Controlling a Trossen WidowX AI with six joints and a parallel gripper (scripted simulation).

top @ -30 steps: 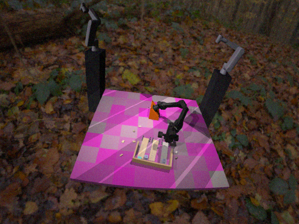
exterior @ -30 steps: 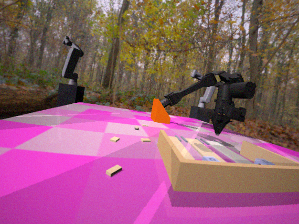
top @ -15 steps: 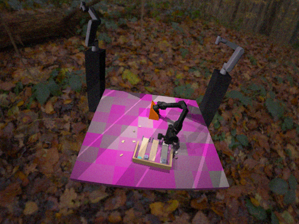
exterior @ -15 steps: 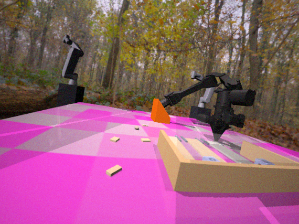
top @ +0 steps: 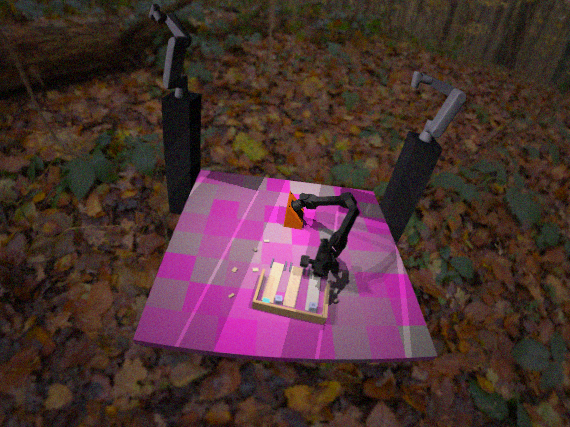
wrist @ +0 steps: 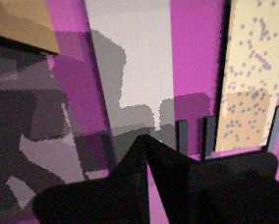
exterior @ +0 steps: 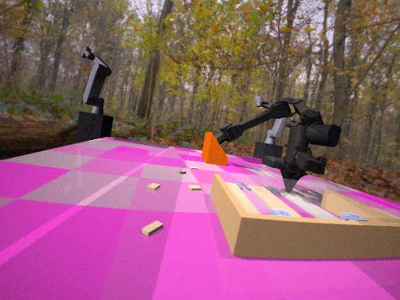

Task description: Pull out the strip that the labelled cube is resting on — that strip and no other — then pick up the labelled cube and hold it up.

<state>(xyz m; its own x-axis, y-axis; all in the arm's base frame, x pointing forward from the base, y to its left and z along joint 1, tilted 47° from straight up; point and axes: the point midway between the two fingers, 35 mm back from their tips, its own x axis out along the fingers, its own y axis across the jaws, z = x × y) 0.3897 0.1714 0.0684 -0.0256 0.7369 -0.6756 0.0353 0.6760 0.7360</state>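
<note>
My gripper tip is now 9 cm short of the grey strip and 1 cm to the left of it.
</note>
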